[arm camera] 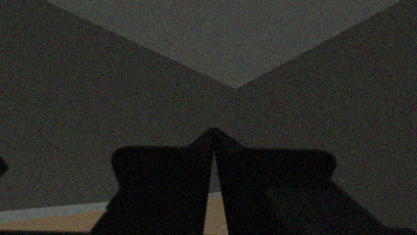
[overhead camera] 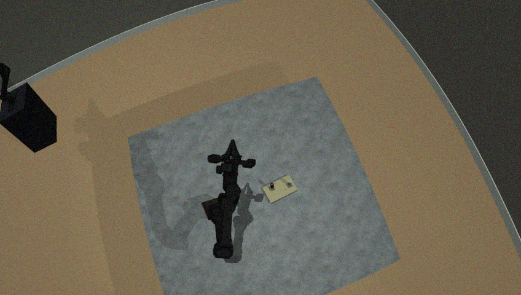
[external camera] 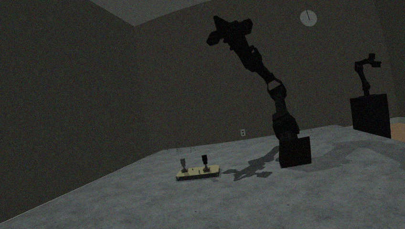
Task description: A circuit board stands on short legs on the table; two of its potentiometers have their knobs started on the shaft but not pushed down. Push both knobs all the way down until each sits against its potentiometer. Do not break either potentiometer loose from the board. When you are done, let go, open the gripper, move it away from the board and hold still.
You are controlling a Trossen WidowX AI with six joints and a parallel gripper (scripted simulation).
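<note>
The dark knob lies 480 mm below my gripper tip, 130 mm ahead of it and 60 mm to the right of it. Round my gripper tip: light grey knob: 490 mm below, 220 mm ahead, 80 mm to the right.
</note>
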